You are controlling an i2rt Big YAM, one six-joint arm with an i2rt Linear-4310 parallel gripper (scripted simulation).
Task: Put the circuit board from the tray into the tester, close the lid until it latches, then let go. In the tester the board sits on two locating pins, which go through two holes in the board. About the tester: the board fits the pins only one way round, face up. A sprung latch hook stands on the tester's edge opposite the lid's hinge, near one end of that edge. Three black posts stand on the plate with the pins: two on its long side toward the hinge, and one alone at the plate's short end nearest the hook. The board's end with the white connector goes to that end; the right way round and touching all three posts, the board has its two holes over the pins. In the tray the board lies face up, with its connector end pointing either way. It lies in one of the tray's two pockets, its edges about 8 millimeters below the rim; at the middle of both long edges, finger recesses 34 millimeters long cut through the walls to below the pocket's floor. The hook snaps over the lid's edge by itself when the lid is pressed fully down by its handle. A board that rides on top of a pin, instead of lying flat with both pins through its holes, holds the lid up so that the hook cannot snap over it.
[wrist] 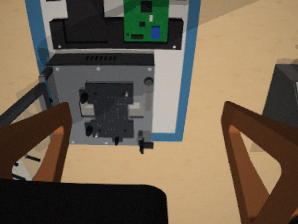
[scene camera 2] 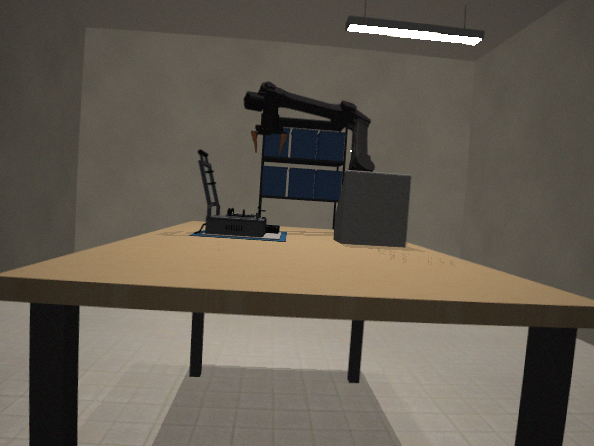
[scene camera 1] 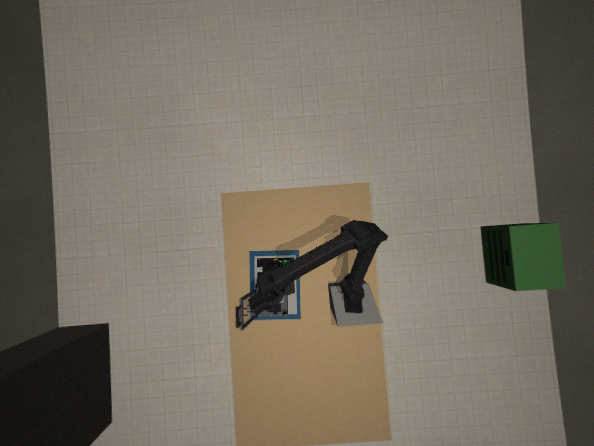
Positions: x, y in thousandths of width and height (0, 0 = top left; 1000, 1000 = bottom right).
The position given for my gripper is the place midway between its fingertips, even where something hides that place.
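There's my gripper (wrist: 492, 498), and I can see a dark pin plate (wrist: 371, 453) as well.
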